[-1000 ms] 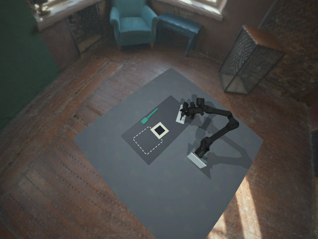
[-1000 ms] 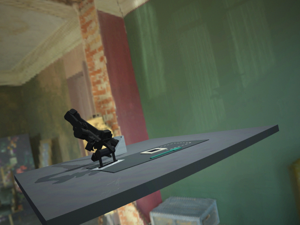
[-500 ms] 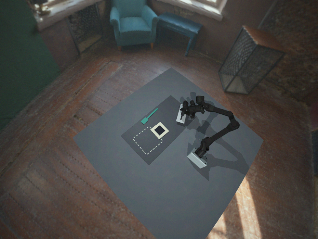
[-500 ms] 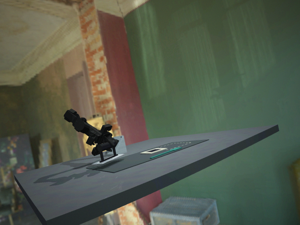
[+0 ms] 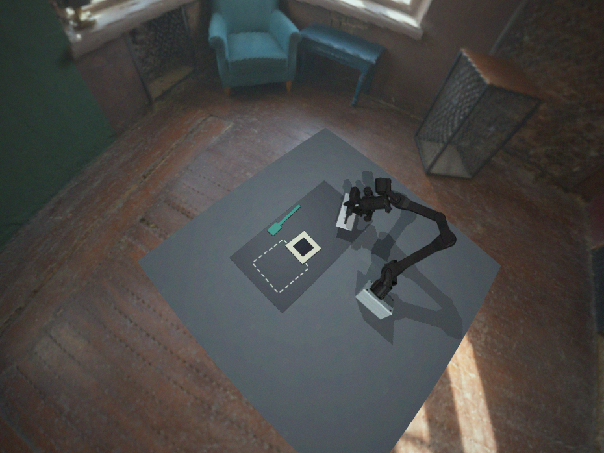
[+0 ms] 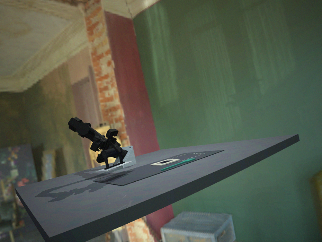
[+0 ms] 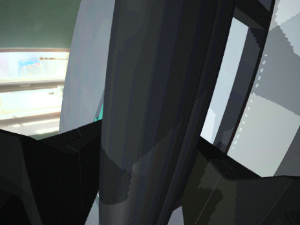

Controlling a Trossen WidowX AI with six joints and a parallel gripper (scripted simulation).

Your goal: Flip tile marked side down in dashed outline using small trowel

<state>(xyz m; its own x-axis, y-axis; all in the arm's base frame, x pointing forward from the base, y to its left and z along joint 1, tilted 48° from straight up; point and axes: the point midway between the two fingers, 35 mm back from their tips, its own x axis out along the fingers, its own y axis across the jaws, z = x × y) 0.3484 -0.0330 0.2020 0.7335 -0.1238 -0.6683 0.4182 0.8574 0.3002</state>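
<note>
Now: gripper tip 210 mm to the right of the dark mat, 120 mm above it and 10 mm short of it. The rest, counted from my gripper tip: square tile 250 mm to the left, 100 mm below, 20 mm behind.
</note>
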